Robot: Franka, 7 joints.
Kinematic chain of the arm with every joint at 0, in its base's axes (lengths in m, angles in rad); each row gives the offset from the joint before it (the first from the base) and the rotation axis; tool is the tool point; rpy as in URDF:
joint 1: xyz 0 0 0.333 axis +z
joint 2: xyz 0 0 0 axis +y
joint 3: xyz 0 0 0.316 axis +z
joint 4: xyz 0.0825 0 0 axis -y
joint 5: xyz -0.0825 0 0.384 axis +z
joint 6: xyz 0 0 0 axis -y
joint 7: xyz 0.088 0 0 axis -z
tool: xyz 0 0 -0.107 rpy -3.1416 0 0
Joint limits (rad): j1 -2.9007..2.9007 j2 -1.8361..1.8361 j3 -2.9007..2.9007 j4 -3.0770..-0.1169 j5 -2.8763..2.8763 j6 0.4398..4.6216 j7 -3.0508..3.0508
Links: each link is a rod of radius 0.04 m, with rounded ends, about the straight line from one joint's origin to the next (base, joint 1, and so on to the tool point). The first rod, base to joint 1, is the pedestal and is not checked.
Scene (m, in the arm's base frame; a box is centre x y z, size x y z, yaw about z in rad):
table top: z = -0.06
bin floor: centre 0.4 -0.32 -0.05 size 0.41 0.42 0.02 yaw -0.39
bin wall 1: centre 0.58 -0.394 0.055 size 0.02 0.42 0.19 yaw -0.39
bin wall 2: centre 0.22 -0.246 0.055 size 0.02 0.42 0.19 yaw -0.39
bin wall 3: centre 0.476 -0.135 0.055 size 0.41 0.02 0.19 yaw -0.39
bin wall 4: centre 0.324 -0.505 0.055 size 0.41 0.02 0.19 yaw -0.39
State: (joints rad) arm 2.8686 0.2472 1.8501 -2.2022 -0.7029 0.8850 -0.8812
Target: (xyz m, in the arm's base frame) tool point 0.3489 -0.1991 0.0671
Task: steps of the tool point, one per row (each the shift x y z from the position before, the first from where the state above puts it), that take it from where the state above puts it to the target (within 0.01 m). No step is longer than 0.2 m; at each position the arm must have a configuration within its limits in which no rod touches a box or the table.
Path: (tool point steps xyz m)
1: 0.1481 -0.0265 -0.0086
2: 0.1444 0.0174 -0.0730
3: 0.1086 0.0681 -0.1207
4: 0.0521 0.1167 -0.1364

